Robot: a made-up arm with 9 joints.
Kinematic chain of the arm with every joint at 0, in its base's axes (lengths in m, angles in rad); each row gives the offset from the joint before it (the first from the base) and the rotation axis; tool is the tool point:
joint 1: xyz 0 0 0.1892 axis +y
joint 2: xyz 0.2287 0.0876 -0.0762 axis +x
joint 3: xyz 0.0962 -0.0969 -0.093 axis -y
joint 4: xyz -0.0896 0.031 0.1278 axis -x
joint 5: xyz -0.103 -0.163 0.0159 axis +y
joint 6: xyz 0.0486 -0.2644 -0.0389 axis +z
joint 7: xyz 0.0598 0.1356 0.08 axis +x
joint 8: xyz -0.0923 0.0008 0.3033 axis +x
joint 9: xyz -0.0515 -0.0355 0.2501 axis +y
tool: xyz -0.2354 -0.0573 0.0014
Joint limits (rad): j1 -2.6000..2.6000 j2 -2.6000..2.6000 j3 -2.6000..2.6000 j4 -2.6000..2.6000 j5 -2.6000..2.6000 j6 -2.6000..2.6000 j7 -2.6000..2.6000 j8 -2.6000..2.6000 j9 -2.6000..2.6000
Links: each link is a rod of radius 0.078 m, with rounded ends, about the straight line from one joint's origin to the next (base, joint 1, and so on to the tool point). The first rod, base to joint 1, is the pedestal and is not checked.
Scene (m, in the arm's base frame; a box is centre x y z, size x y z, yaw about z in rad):
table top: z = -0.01
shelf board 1: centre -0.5 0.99 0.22 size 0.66 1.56 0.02 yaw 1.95
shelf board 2: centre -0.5 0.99 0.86 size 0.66 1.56 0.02 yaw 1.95
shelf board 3: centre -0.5 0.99 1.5 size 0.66 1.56 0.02 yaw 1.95
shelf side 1: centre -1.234 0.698 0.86 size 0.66 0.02 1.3 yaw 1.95
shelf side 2: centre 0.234 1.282 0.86 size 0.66 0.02 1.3 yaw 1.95
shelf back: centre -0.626 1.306 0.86 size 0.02 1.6 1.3 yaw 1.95
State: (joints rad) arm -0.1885 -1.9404 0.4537 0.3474 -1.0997 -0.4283 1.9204 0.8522 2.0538
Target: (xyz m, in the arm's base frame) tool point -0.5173 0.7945 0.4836
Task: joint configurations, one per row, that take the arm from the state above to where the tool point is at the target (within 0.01 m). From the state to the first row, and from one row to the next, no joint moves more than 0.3 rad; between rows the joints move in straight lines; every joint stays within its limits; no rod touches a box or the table.
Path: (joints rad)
1: -0.3130 -1.8201 0.7341 0.5495 -1.1070 -0.3824 1.8520 0.9732 2.1158
2: -0.4375 -1.6999 1.0145 0.7516 -1.1143 -0.3366 1.7837 1.0942 2.1777
3: -0.5620 -1.5796 1.2949 0.9537 -1.1216 -0.2907 1.7153 1.2152 2.2397
4: -0.5790 -1.7308 1.1010 0.8915 -1.0956 -0.2954 1.6055 0.9636 2.1773
5: -0.5960 -1.8820 0.9071 0.8294 -1.0696 -0.3000 1.4957 0.7120 2.1150
6: -0.6130 -2.0332 0.7132 0.7673 -1.0436 -0.3047 1.3859 0.4603 2.0527

